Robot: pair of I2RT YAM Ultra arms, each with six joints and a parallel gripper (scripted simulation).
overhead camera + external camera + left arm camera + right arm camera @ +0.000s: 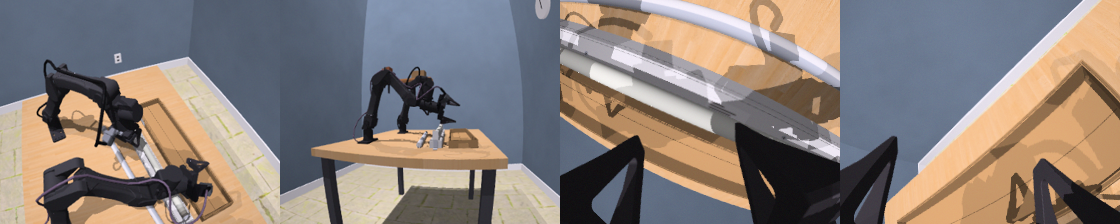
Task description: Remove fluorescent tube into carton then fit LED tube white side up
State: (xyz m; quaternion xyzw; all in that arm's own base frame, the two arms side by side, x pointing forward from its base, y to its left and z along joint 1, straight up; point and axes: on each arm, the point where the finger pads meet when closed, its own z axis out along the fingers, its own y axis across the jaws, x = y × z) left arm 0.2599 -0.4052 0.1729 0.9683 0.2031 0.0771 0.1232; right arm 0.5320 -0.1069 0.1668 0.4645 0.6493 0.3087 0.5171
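The old fluorescent tube lies 130 mm behind my right hand, 190 mm to the left of it and 100 mm below it. The rest, counted from my right hand: light fixture 130 mm behind, 190 mm to the left, 110 mm below; lampholder 90 mm behind, 110 mm to the right, 100 mm below; brown carton 220 mm to the left, 150 mm below.
My left gripper is now 110 mm above the old fluorescent tube, 70 mm short of it and 20 mm to the left of it. From my left hand the other things lie so: light fixture: 120 mm below, 70 mm ahead, 20 mm to the right; LED tube: 160 mm below, 40 mm to the right, 30 mm behind; brown carton: 210 mm ahead, 150 mm below, 10 mm to the left.
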